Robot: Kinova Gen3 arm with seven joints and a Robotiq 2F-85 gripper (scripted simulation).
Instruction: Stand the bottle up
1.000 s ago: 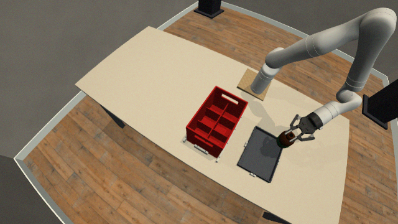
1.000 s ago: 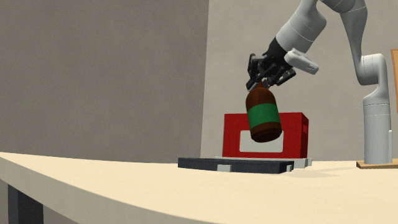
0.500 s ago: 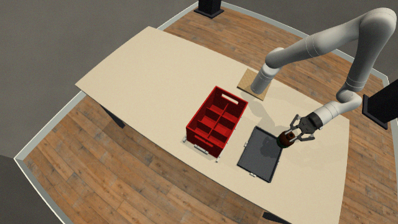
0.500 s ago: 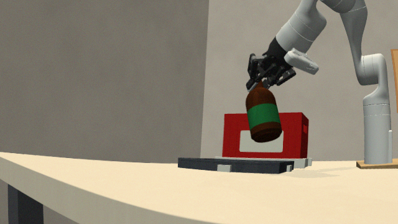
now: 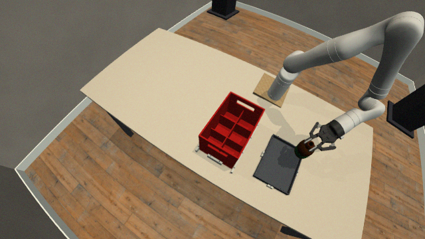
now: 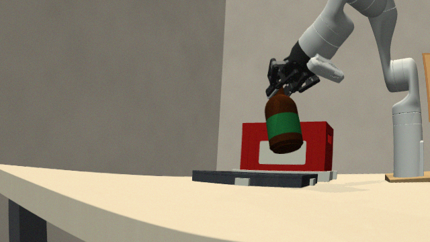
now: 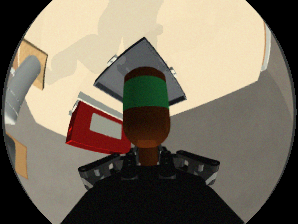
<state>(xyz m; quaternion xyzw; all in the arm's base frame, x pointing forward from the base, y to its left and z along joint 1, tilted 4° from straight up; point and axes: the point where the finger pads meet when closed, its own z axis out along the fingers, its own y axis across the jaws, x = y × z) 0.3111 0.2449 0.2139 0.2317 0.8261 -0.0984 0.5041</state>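
Right now my hand is 5 cm above the brown bottle, 1 cm to the right of it and 1 cm past it. The rest, counted from my hand: dark grey tray 19 cm below, 5 cm ahead, 3 cm to the right; red crate 32 cm to the right, 12 cm below, 9 cm ahead.
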